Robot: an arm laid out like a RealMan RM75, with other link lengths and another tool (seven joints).
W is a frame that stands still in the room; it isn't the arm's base.
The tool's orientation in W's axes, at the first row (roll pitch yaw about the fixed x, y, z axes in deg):
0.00, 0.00, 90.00
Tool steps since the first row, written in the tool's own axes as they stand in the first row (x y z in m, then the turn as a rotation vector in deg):
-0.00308, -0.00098, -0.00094, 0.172, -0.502, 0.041
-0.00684, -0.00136, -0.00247, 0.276, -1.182, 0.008
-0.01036, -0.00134, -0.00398, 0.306, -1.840, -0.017
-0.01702, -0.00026, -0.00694, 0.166, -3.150, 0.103
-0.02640, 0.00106, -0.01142, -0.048, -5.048, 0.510
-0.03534, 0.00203, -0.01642, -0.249, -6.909, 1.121
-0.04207, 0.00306, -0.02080, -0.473, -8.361, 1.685
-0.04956, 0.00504, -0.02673, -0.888, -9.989, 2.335
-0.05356, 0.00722, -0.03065, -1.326, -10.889, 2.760
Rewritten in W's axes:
0.00098, -0.00308, -0.00094, 0.502, 0.172, 0.041
0.00136, -0.00684, -0.00247, 1.182, 0.276, 0.008
0.00134, -0.01036, -0.00398, 1.840, 0.306, -0.017
0.00026, -0.01702, -0.00694, 3.150, 0.166, 0.103
-0.00106, -0.02640, -0.01142, 5.048, -0.048, 0.510
-0.00203, -0.03534, -0.01642, 6.909, -0.249, 1.121
-0.00306, -0.04207, -0.02080, 8.361, -0.473, 1.685
-0.00504, -0.04956, -0.02673, 9.989, -0.888, 2.335
-0.00722, -0.05356, -0.03065, 10.889, -1.326, 2.760

